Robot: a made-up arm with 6 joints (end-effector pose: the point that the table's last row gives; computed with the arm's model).
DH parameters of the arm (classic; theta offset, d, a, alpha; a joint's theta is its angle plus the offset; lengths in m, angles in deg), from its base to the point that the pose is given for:
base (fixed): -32.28 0 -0.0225 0
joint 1: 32.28 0.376 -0.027 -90
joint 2: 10.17 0 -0.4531 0
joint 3: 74.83 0.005 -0.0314 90
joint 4: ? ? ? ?
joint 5: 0 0.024 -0.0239 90
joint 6: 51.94 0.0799 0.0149 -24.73
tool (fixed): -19.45 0.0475 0 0
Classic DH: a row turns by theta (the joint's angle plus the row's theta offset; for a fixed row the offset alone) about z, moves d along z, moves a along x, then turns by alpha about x.
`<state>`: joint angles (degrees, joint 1 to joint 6).
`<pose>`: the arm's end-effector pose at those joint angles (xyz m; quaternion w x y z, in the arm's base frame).
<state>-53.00 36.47 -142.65 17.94 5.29 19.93</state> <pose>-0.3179 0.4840 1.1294 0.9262 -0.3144 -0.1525 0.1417</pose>
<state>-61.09 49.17 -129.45 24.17 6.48 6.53</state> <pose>-0.1059 0.2701 1.2425 0.9911 -0.1301 -0.0126 0.0265</pose>
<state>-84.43 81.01 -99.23 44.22 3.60 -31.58</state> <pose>0.0664 -0.3755 1.0670 0.8811 0.3190 0.2510 -0.2428</pose>
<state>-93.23 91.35 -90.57 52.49 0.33 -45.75</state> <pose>-0.0082 -0.5186 0.9157 0.7829 0.4536 0.2902 -0.3117</pose>
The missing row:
joint 4: 0 0.3483 0.0207 -90
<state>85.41 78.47 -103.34 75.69 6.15 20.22</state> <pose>-0.0040 0.3483 1.1307 0.2034 -0.2556 -0.3366 -0.8832</pose>
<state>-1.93 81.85 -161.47 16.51 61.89 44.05</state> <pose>0.0755 0.0798 1.2672 0.6580 0.2132 0.2943 0.6595</pose>
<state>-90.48 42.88 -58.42 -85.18 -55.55 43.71</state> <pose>0.0945 -0.0448 0.8750 0.7175 -0.1487 0.6245 -0.2704</pose>
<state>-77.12 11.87 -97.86 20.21 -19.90 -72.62</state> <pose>-0.1044 0.5277 1.0078 0.6181 -0.2127 -0.0720 -0.7534</pose>
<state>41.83 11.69 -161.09 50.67 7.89 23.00</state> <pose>-0.7144 -0.5679 0.6908 0.1712 -0.2894 -0.5714 0.7486</pose>
